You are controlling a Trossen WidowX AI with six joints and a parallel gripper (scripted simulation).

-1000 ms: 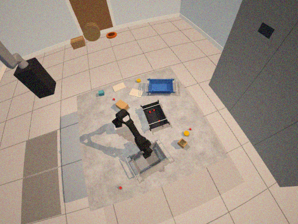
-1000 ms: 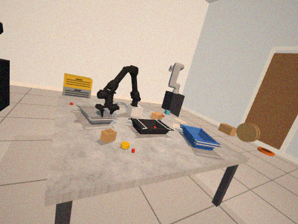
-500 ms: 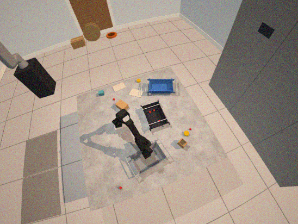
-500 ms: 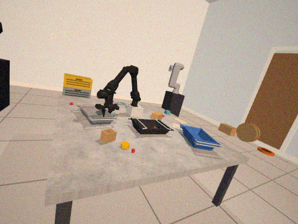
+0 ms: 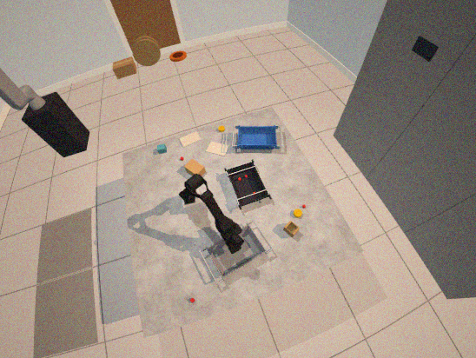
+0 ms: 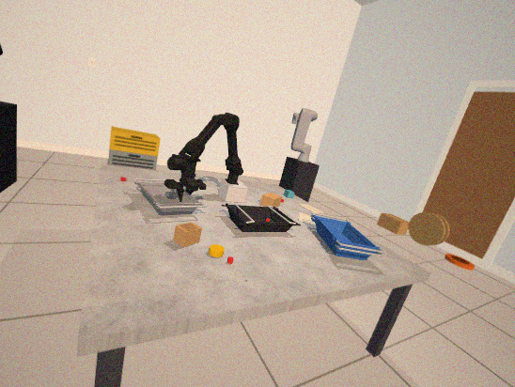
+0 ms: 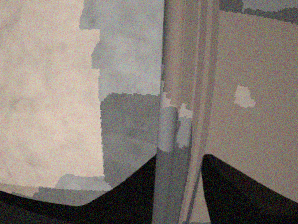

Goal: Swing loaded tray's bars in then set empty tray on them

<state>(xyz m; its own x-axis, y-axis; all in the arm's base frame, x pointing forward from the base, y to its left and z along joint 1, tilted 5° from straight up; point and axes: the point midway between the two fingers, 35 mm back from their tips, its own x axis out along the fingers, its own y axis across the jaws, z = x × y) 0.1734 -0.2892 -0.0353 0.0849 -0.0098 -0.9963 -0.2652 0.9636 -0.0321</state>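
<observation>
My gripper tip is now 2 cm short of the grey tray, 8 cm to the left of it and 3 cm below it. Also, from my gripper tip: tan box (36 cm ahead, 4 cm to the right); then red block (50 cm ahead, 7 cm to the left); then tan block (11 cm behind, 54 cm to the left, 2 cm above).
</observation>
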